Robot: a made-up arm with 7 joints. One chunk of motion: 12 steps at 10 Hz.
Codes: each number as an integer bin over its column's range. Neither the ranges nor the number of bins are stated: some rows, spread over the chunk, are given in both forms.
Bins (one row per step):
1: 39 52 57 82 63 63 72
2: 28 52 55 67 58 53 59
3: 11 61 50 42 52 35 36
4: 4 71 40 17 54 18 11
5: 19 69 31 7 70 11 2
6: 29 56 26 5 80 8 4
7: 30 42 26 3 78 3 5
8: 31 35 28 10 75 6 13
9: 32 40 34 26 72 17 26
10: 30 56 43 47 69 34 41
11: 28 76 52 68 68 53 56
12: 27 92 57 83 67 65 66
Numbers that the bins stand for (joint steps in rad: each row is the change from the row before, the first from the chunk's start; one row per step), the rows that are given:
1: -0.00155 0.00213 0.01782 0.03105 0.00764 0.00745 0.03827
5: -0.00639 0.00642 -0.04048 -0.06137 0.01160 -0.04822 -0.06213
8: -0.00348 -0.00216 -0.04721 -0.05768 0.01442 -0.05358 -0.04635
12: -0.00445 0.01223 0.01782 0.03228 0.00990 0.00960 0.02967
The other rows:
2: -0.00421 0.00213 0.01333 0.01257 0.00481 -0.00325 0.01963
3: -0.00833 0.00440 0.00212 -0.01824 0.00141 -0.02253 -0.01336
4: -0.01003 0.00693 -0.02030 -0.04905 0.00255 -0.04073 -0.04922
6: -0.00397 0.00314 -0.05170 -0.06384 0.01725 -0.05143 -0.05926
7: -0.00373 -0.00039 -0.05170 -0.06630 0.01612 -0.05679 -0.05783
9: -0.00324 -0.00090 -0.03376 -0.03796 0.01273 -0.04180 -0.02771
10: -0.00373 0.00314 -0.01358 -0.01208 0.01103 -0.02360 -0.00619
11: -0.00421 0.00819 0.00661 0.01380 0.01046 -0.00325 0.01532

